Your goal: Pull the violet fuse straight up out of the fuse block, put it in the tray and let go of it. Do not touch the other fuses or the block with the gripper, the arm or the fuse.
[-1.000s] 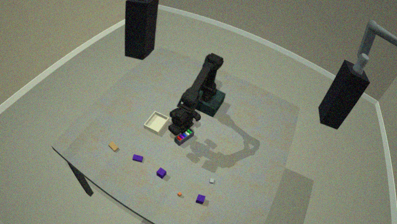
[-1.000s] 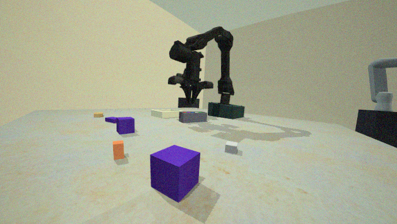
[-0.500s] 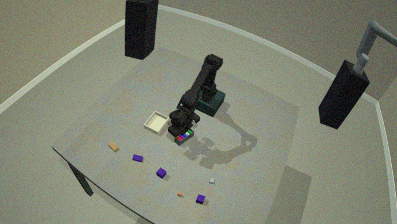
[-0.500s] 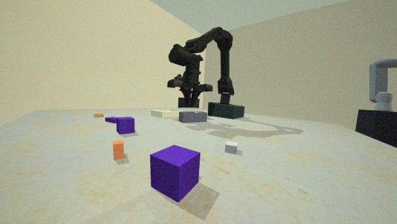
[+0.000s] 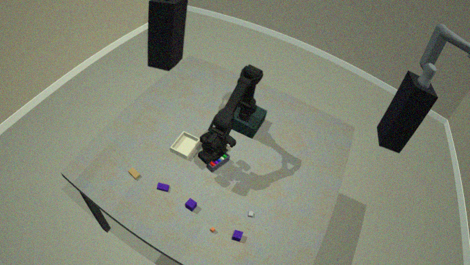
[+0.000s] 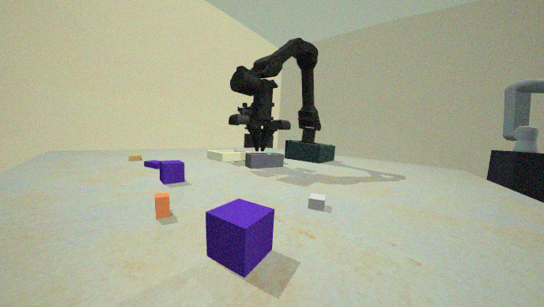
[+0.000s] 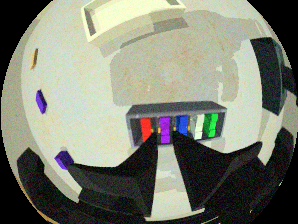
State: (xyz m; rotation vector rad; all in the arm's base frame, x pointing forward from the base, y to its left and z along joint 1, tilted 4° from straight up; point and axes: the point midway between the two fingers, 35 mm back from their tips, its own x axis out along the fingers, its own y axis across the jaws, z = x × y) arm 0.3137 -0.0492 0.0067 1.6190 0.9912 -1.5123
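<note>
The violet fuse is 2 cm below my gripper tip. The rest, counted from my gripper tip: cream tray: 18 cm to the right, 5 cm behind, 4 cm below; small orange block: 34 cm ahead, 10 cm to the left, 4 cm below; flat purple block: 22 cm ahead, 18 cm to the right, 4 cm below.
</note>
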